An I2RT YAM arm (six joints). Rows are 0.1 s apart.
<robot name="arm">
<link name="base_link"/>
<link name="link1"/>
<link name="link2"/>
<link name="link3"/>
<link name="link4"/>
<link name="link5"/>
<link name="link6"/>
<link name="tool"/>
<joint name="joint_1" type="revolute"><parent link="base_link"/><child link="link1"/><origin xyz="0 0 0.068" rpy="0 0 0"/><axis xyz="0 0 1"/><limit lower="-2.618" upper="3.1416"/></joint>
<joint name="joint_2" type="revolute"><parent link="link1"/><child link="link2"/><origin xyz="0.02 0.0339 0.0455" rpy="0 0 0"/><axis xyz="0 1 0"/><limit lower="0" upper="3.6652"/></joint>
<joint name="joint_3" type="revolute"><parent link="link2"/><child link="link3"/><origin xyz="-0.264 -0.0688 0" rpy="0 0 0"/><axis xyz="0 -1 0"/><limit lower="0" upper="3.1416"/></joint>
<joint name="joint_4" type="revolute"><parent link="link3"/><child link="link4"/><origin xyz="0.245 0.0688 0.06" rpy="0 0 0"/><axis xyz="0 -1 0"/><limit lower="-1.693" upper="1.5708"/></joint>
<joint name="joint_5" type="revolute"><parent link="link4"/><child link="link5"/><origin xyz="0.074 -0.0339 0.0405" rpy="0 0 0"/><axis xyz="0 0 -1"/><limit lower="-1.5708" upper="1.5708"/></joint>
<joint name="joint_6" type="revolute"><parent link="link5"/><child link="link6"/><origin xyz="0.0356 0 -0.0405" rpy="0 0 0"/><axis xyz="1 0 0"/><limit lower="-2.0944" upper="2.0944"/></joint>
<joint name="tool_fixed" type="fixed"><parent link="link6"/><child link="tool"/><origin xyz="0 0 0" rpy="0 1.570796 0"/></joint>
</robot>
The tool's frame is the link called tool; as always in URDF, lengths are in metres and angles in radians.
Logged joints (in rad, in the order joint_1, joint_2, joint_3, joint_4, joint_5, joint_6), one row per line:
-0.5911, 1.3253, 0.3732, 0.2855, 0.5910, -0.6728
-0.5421, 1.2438, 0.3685, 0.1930, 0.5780, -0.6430
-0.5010, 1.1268, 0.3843, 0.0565, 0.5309, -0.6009
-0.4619, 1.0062, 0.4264, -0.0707, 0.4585, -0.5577
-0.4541, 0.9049, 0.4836, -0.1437, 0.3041, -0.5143
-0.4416, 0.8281, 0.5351, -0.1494, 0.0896, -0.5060
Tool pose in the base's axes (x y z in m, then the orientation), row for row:
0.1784, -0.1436, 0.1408, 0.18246, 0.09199, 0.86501, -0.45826
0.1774, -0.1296, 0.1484, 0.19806, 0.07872, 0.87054, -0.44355
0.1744, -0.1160, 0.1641, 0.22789, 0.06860, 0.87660, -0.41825
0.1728, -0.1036, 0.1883, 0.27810, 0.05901, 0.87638, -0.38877
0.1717, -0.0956, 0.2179, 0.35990, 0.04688, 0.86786, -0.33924
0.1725, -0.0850, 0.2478, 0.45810, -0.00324, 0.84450, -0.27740
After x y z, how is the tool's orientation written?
As a quaternion, w x y z.
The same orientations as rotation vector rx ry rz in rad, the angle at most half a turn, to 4 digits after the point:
0.2596, 2.4411, -1.2932
0.2203, 2.4360, -1.2412
0.1889, 2.4144, -1.1520
0.1584, 2.3521, -1.0434
0.1209, 2.2374, -0.8746
-0.0080, 2.0805, -0.6834

